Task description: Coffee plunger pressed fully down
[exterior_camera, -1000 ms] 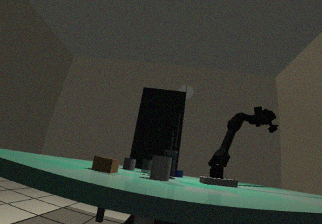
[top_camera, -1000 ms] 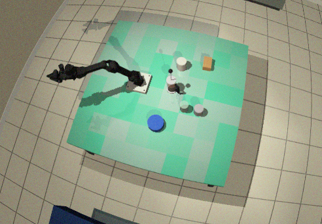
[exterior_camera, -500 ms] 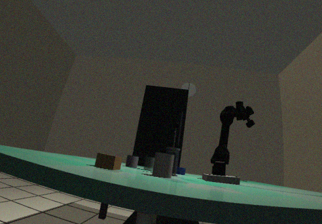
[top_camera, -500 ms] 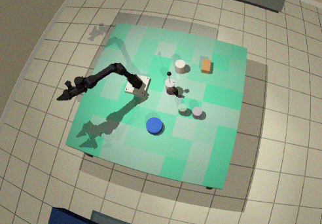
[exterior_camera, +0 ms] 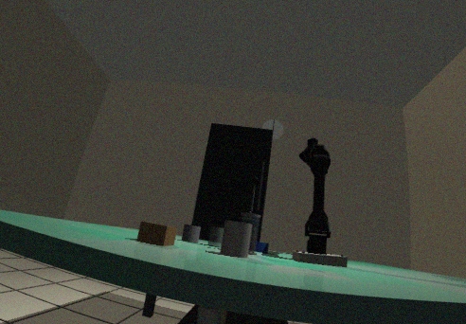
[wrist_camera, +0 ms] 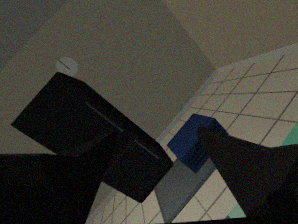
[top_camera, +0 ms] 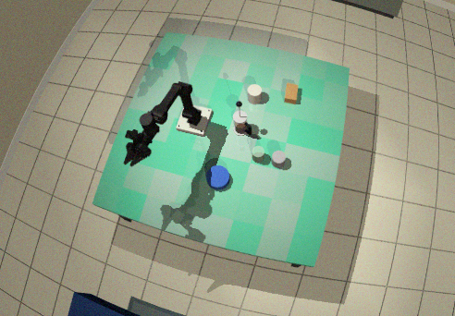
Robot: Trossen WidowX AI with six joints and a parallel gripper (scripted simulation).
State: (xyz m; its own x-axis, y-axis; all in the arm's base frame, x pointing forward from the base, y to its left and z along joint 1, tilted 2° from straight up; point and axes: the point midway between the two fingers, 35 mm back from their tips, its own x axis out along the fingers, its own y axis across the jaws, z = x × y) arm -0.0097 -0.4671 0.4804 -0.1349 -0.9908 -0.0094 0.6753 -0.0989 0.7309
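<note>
My gripper tip is 27 cm short of the coffee press, 55 cm to the right of it and 38 cm above it. From my gripper tip the other things lie so: orange-brown box (45 cm ahead, 87 cm to the left, 49 cm below).
</note>
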